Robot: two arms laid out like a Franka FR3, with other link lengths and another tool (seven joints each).
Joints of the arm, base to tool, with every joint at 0 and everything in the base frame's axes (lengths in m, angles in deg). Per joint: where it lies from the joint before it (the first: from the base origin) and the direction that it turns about. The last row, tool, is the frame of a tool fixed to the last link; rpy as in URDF.
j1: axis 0 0 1 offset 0 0 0.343
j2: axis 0 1 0 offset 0 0 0
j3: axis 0 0 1 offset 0 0 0.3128
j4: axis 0 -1 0 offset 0.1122 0 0
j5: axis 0 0 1 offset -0.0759 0 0.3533
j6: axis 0 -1 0 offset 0 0 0
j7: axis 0 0 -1 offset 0.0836 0 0
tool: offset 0.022 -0.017 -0.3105 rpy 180 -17.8 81.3
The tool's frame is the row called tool.
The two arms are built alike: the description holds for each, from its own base.
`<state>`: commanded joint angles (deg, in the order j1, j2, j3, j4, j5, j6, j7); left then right.
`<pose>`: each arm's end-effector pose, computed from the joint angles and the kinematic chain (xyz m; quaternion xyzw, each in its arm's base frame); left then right.
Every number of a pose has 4 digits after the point. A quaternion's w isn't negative.
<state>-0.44 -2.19 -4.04 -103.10 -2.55 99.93 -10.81 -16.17 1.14 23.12 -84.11 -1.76 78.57 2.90</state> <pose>0.5610 -0.0694 0.3559 -0.7132 -0.6878 -0.0904 0.1004 0.5315 0.0357 0.4392 -0.7347 -0.6633 -0.0611 0.1285</pose>
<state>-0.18 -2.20 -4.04 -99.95 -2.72 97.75 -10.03 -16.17 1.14 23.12 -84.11 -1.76 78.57 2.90</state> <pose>0.5653 -0.0686 0.3777 -0.7162 -0.6852 -0.0955 0.0923 0.5315 0.0357 0.4392 -0.7347 -0.6633 -0.0611 0.1285</pose>
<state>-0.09 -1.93 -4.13 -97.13 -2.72 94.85 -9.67 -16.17 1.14 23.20 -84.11 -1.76 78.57 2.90</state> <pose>0.5631 -0.0690 0.3927 -0.7194 -0.6818 -0.0938 0.0938 0.5314 0.0365 0.4392 -0.7342 -0.6638 -0.0611 0.1286</pose>
